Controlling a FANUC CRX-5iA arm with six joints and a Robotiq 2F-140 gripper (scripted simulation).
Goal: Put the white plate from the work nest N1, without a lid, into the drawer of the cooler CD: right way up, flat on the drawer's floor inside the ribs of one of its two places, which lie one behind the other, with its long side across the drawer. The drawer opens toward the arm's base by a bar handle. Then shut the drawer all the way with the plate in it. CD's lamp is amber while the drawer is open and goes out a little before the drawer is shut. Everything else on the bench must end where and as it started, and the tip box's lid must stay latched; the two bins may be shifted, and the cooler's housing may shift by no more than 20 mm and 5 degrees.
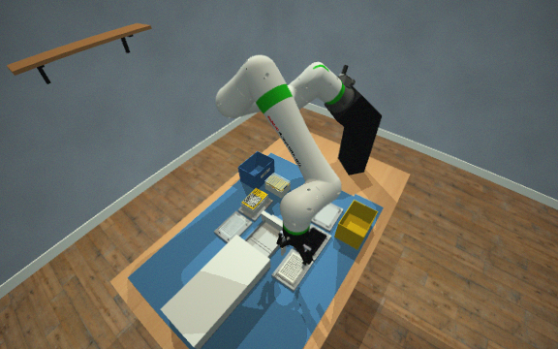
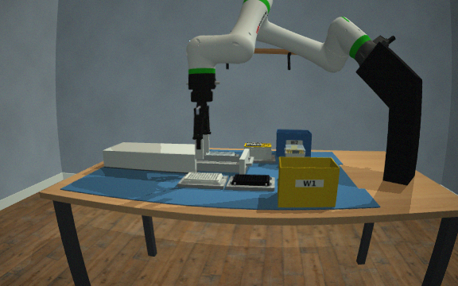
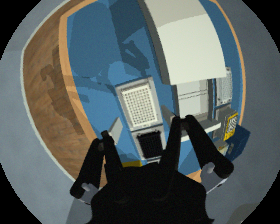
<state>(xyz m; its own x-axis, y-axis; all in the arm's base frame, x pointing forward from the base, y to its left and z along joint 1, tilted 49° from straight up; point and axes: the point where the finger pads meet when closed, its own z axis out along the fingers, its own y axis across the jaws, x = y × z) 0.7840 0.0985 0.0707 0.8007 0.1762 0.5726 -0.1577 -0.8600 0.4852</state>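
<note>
Right now the grey nest N1 is 12 cm below my hand. Also, from my hand: yellow-topped tip box: 33 cm to the right, 26 cm behind, 7 cm below; yellow bin W1: 31 cm behind, 21 cm to the left, 9 cm below; drawer: 18 cm to the right, 10 cm below, 6 cm behind.
</note>
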